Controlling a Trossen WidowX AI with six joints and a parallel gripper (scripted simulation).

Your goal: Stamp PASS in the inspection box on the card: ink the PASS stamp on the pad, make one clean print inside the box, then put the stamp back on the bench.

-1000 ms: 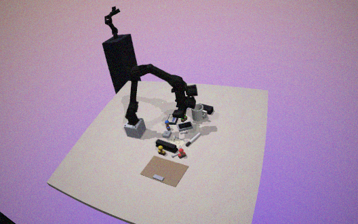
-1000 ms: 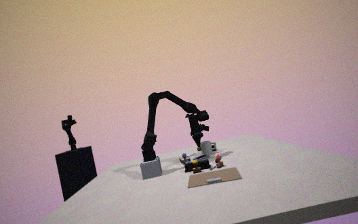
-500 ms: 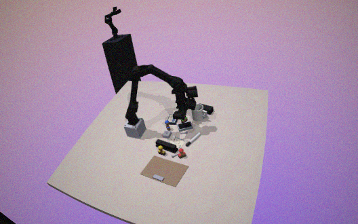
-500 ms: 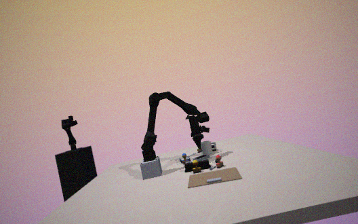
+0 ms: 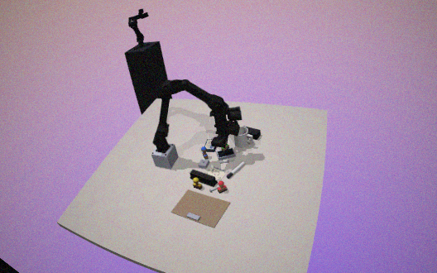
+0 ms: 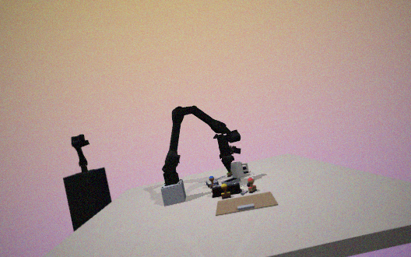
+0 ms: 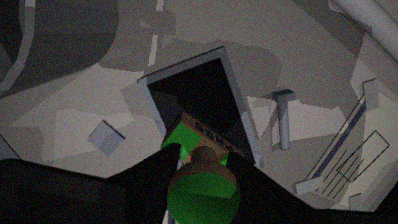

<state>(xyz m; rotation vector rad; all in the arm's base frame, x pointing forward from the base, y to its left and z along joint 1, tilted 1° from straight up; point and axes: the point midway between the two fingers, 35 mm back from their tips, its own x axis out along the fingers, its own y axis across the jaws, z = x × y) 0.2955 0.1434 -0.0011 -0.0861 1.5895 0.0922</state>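
Right now my gripper tip is 6 cm above the black ink pad. Also, from my gripper tip: white mug 11 cm to the left, 6 cm ahead, 3 cm below; blue-topped stamp 10 cm behind, 5 cm to the right, 4 cm below; green-knobbed stamp right at my gripper tip.
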